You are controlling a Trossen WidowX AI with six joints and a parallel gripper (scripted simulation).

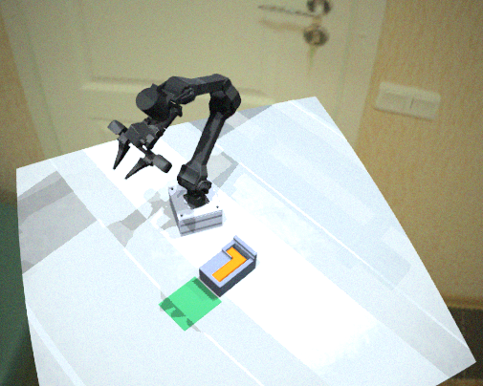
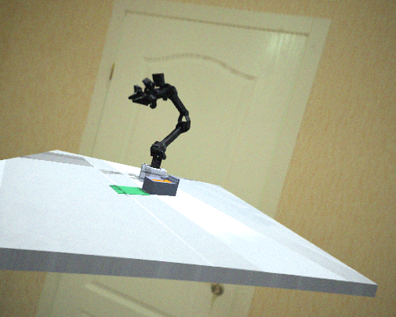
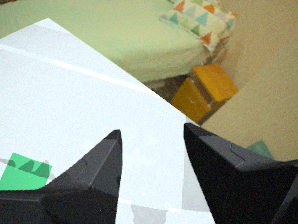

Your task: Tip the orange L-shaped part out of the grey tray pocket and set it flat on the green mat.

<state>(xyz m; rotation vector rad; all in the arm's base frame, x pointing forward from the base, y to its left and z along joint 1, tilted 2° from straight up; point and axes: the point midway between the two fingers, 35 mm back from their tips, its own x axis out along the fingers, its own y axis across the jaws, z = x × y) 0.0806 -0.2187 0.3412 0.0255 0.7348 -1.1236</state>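
My gripper tip is 150 mm short of the orange L-shaped part, 230 mm to the right of it and 370 mm above it. From my gripper tip the other things lie so: green mat 200 mm ahead, 70 mm to the left, 430 mm below.
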